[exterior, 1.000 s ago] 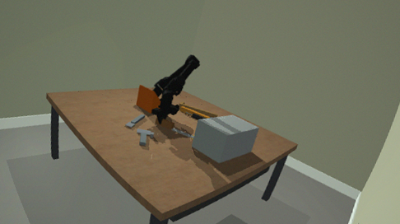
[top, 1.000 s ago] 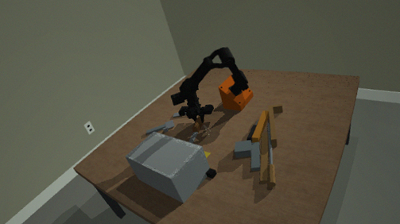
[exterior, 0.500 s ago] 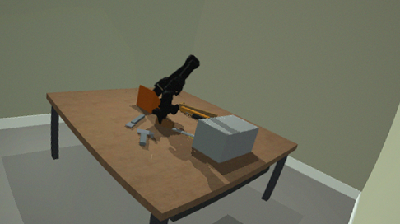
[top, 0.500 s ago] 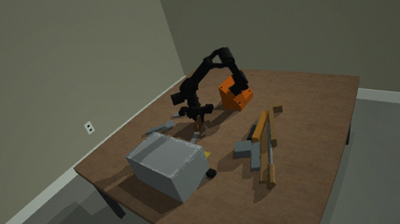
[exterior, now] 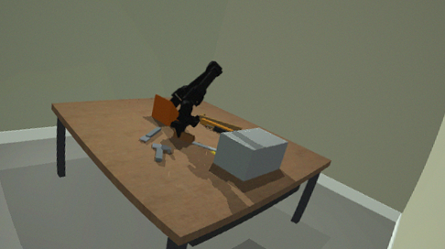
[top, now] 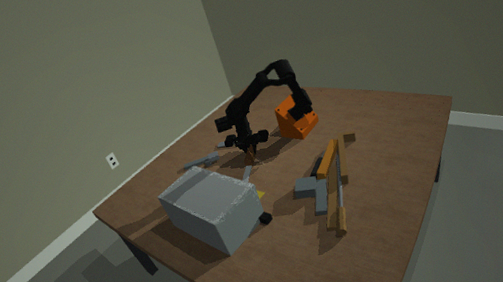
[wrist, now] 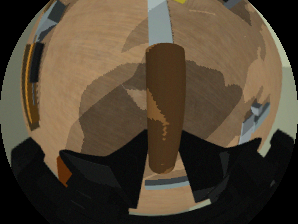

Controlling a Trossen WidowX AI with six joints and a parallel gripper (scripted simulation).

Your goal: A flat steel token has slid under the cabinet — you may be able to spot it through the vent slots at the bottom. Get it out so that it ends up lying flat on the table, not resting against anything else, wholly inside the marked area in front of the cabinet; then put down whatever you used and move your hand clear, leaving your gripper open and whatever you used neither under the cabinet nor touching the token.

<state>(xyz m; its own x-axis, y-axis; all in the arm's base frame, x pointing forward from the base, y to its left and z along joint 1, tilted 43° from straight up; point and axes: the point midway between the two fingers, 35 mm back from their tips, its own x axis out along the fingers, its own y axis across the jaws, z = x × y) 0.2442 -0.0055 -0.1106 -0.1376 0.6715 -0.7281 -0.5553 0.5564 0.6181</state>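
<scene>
Now: gripper tip 34 cm to the right of the orange bar, 10 cm past it and 1 cm below it. From my gripper tip the other things lie so: grey block: 36 cm to the left, 8 cm ahead, 1 cm above; then wooden stick: 46 cm to the left, 7 cm ahead; then grey t-piece: 20 cm to the right, 12 cm ahead.
</scene>
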